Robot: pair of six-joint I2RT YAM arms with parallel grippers.
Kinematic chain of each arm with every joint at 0, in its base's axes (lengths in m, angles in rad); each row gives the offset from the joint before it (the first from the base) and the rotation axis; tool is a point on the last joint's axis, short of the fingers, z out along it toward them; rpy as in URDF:
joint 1: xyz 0 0 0.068 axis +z
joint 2: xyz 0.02 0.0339 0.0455 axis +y
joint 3: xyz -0.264 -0.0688 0 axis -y
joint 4: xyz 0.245 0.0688 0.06 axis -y
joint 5: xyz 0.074 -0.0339 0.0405 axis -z
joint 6: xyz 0.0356 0 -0.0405 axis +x
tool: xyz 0 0 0 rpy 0 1.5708 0
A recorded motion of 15 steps. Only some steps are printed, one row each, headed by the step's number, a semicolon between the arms.
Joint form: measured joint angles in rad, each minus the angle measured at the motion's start. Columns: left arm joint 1, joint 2, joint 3, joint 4, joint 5, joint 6; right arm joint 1, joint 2, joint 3, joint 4, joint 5, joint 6.
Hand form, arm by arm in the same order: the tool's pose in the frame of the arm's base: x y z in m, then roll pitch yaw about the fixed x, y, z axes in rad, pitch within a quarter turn. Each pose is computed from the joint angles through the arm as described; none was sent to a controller.
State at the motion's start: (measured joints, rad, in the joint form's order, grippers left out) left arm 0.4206 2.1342 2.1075 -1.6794 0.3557 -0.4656; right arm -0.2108 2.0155 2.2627 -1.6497 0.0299 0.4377
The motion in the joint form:
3: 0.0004 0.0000 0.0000 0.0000 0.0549 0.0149; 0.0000 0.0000 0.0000 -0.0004 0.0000 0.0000
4: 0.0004 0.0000 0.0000 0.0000 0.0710 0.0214; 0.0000 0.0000 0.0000 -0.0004 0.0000 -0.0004
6: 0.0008 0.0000 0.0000 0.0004 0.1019 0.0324; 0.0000 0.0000 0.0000 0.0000 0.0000 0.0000
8: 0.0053 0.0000 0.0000 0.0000 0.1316 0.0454; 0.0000 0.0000 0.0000 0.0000 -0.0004 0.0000
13: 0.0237 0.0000 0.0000 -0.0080 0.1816 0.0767; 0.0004 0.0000 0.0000 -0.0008 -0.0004 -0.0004
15: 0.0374 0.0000 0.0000 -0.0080 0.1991 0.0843; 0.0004 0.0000 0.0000 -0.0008 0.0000 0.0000
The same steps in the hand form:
3: 0.3646 0.1477 0.2845 -2.8254 -0.2981 -2.2896; 0.3662 -0.0795 0.3619 3.0968 0.1646 2.4869
4: 0.3648 0.1472 0.2847 -2.8083 -0.3026 -2.2983; 0.3662 -0.0795 0.3619 3.0969 0.1646 2.4873
6: 0.3653 0.1465 0.2852 -2.7754 -0.3108 -2.3135; 0.3663 -0.0795 0.3619 3.0967 0.1649 2.4869
8: 0.3650 0.1473 0.2856 -2.7431 -0.3178 -2.3265; 0.3663 -0.0795 0.3619 3.0963 0.1648 2.4869
13: 0.3623 0.1523 0.2866 -2.6879 -0.3302 -2.3458; 0.3662 -0.0793 0.3619 3.0967 0.1641 2.4877
15: 0.3604 0.1568 0.2869 -2.6684 -0.3327 -2.3424; 0.3662 -0.0793 0.3619 3.0970 0.1642 2.4873

